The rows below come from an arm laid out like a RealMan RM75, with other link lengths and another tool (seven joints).
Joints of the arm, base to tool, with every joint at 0 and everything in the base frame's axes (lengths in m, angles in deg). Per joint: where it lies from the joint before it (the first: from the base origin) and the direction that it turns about. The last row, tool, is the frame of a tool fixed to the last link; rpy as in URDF.
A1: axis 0 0 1 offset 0.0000 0.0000 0.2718
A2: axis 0 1 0 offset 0.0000 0.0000 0.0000
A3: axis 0 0 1 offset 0.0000 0.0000 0.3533
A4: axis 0 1 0 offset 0.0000 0.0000 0.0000
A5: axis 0 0 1 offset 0.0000 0.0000 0.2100
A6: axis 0 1 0 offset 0.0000 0.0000 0.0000
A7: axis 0 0 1 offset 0.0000 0.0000 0.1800
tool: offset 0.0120 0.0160 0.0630 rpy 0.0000 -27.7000 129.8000
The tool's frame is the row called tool.
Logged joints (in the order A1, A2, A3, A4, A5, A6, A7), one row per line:
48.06, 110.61, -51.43, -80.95, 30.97, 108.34, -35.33
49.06, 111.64, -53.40, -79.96, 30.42, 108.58, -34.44
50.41, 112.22, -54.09, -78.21, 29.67, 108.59, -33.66
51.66, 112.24, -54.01, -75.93, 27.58, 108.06, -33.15
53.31, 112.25, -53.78, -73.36, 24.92, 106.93, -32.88
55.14, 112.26, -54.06, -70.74, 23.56, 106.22, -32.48
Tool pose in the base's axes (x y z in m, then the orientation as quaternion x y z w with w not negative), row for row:
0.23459, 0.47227, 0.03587, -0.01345, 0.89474, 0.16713, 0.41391
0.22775, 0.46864, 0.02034, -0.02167, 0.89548, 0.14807, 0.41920
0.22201, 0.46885, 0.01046, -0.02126, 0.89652, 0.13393, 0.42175
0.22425, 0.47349, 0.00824, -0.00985, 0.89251, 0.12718, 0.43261
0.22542, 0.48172, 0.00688, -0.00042, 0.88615, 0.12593, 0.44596
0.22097, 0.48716, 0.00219, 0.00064, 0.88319, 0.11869, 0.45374
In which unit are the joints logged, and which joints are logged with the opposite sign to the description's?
The joints are logged in degrees. Opposite sign: none.
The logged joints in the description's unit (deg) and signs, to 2 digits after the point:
48.06, 110.61, -51.43, -80.95, 30.97, 108.34, -35.33
49.06, 111.64, -53.40, -79.96, 30.42, 108.58, -34.44
50.41, 112.22, -54.09, -78.21, 29.67, 108.59, -33.66
51.66, 112.24, -54.01, -75.93, 27.58, 108.06, -33.15
53.31, 112.25, -53.78, -73.36, 24.92, 106.93, -32.88
55.14, 112.26, -54.06, -70.74, 23.56, 106.22, -32.48

